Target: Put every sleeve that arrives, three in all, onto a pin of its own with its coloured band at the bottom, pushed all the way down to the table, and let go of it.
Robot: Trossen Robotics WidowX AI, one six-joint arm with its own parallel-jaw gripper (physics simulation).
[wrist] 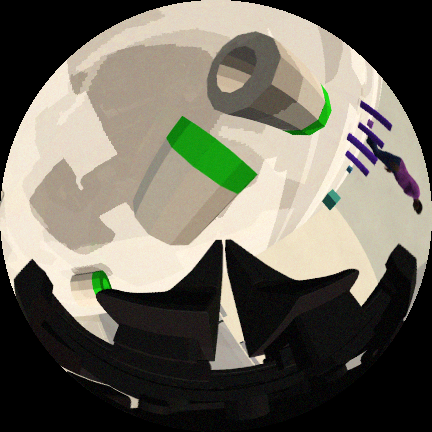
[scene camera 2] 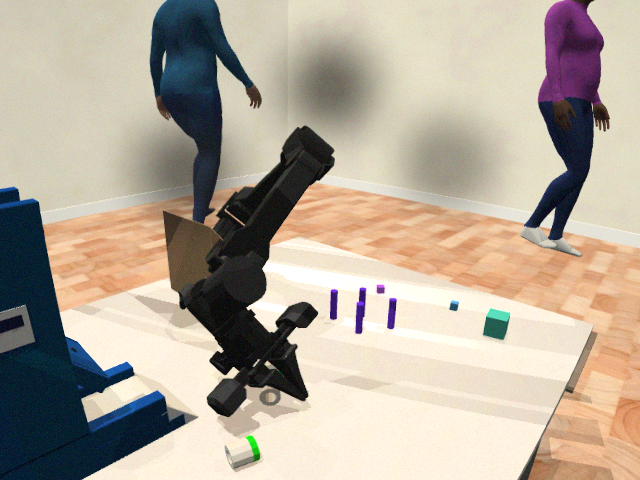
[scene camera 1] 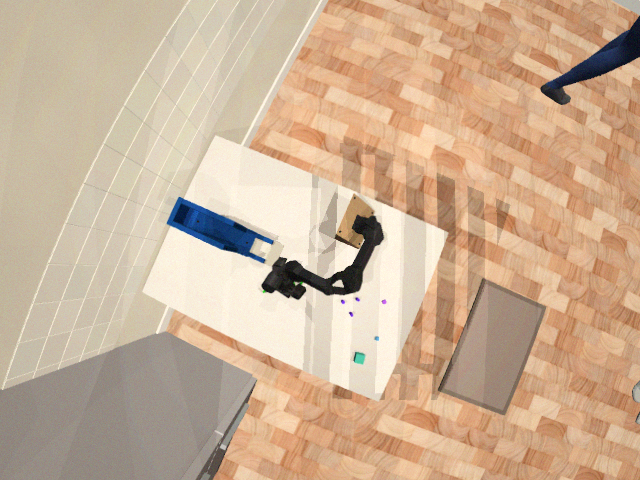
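Gripper (scene camera 2: 305,398) shut and holding nothing. The wrist view shows my gripper too (wrist: 222,244).
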